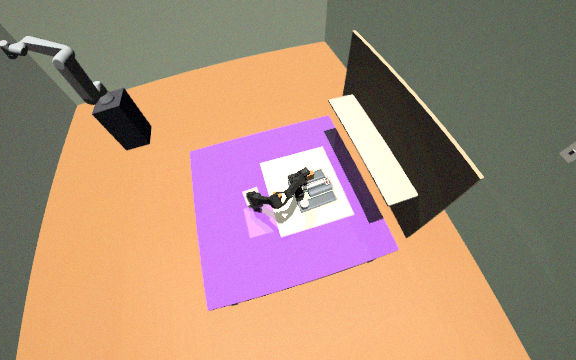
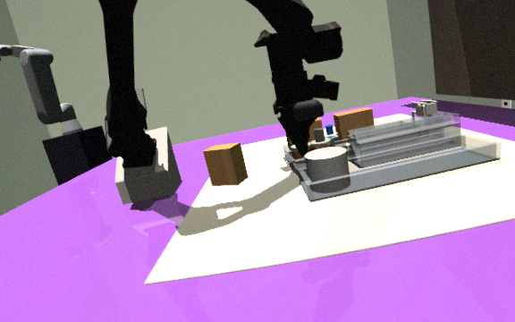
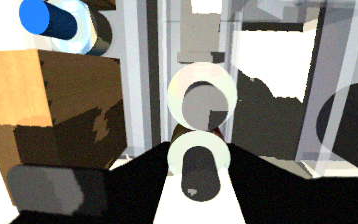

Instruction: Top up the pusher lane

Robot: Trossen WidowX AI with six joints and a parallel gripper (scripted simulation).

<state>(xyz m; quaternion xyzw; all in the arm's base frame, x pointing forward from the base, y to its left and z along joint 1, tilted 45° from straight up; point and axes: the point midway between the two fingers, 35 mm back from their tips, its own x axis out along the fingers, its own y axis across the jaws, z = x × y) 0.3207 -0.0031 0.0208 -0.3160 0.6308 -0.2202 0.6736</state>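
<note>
Right now my gripper tip is 7 cm short of the grey mat, 3 cm to the right of it and 3 cm above it. Round my gripper tip: clear lane rack: 15 cm ahead, 1 cm to the right, 1 cm below; grey cylinder: 12 cm to the right, 3 cm ahead; brown box: 14 cm behind, 1 cm to the right, 1 cm above.
</note>
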